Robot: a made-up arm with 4 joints. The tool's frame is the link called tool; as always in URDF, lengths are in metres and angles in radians. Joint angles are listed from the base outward.
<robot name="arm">
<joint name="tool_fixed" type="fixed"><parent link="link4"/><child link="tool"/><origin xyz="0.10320 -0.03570 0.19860"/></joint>
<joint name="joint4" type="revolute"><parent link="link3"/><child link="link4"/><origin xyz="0.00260 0.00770 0.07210"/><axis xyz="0 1 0"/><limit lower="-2.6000" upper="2.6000"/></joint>
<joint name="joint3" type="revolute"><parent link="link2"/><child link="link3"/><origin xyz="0.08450 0.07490 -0.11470"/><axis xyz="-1 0 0"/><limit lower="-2.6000" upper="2.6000"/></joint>
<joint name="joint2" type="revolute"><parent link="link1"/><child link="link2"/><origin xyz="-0.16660 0.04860 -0.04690"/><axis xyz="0 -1 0"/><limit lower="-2.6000" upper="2.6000"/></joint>
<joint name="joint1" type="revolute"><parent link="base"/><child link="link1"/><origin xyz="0.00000 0.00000 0.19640"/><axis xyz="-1 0 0"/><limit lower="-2.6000" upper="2.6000"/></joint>
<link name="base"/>
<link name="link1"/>
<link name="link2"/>
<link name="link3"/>
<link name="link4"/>
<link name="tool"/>
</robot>
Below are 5 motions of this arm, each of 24 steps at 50 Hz.
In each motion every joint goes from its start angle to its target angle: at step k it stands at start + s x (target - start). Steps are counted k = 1, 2, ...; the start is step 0. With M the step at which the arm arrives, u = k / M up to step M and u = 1 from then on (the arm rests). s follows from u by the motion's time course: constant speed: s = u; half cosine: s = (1 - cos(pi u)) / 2; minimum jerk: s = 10 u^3 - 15 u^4 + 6 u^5.
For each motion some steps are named. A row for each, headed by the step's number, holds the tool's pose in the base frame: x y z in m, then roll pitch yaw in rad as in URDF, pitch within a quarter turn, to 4 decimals.
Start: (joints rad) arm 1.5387 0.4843 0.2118 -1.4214
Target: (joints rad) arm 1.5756 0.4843 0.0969 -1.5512
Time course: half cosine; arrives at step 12
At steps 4, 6, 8, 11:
4: -0.2929 -0.0145 0.0641 -1.6007 0.1604 1.9348
6: -0.2937 -0.0228 0.0708 -1.5893 0.1412 1.9688
8: -0.2942 -0.0312 0.0773 -1.5792 0.1214 2.0024
11: -0.2943 -0.0391 0.0832 -1.5711 0.1026 2.0334

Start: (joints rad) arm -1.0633 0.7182 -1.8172 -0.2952
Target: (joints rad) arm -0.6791 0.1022 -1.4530 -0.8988
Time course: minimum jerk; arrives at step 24
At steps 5, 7, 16, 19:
5: 0.0563 0.0351 -0.0060 2.9455 0.0034 -0.6746
7: 0.0366 0.0359 -0.0169 2.8710 0.0537 -0.6529
16: -0.1147 -0.0023 -0.0390 2.2466 0.3475 -0.7457
19: -0.1462 -0.0158 -0.0288 2.0822 0.3726 -0.8193

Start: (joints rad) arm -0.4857 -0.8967 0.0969 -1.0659
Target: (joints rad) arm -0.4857 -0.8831 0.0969 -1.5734
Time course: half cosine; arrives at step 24
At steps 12, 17, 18, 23, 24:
12: -0.1325 0.0647 0.3246 0.4671 -0.4221 -0.1212
17: -0.1675 0.0627 0.3226 0.5066 -0.5623 -0.2054
18: -0.1731 0.0626 0.3218 0.5146 -0.5847 -0.2203
23: -0.1892 0.0627 0.3187 0.5409 -0.6487 -0.2660
24: -0.1897 0.0627 0.3186 0.5418 -0.6506 -0.2675

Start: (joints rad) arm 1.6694 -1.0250 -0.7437 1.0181
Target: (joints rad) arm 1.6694 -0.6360 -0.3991 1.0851
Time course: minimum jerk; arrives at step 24
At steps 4, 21, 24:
4: -0.0594 -0.3486 0.1868 -1.0962 0.5119 -1.8736
21: 0.0477 -0.2849 0.1555 -1.3609 0.2575 -1.6870
24: 0.0492 -0.2835 0.1550 -1.3647 0.2528 -1.6830

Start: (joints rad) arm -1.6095 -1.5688 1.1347 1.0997
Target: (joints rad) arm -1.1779 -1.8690 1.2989 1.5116
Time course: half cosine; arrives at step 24
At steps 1, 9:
1: -0.2262 0.3512 0.3845 0.7609 0.9132 2.2330
9: -0.2673 0.3607 0.3147 1.0455 1.1133 2.6200

